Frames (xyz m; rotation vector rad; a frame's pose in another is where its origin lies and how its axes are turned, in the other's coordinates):
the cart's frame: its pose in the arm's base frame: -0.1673 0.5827 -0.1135 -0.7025 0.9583 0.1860
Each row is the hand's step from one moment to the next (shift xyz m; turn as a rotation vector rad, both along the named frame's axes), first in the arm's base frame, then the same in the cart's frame.
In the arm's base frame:
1: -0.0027 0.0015 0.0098 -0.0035 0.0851 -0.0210
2: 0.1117 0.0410 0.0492 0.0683 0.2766 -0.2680
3: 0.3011 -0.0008 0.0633 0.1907 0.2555 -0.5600
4: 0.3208 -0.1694 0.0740 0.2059 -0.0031 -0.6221
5: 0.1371 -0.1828 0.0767 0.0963 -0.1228 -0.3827
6: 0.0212 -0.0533 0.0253 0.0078 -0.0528 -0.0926
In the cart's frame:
1: -0.0096 -0.0022 0.0028 0.0017 0.0765 0.0428
2: 0.0189 -0.0409 0.1206 0.2117 0.3067 0.1188
3: 0.1235 -0.1633 0.2297 0.5197 0.3725 0.0800
4: 0.1522 -0.3062 0.1420 0.6180 0.1965 -0.0942
5: 0.0459 -0.2365 0.0087 0.3812 0.0417 -0.1542
6: 0.0002 -0.0620 -0.0092 0.0868 -0.0007 -0.0623

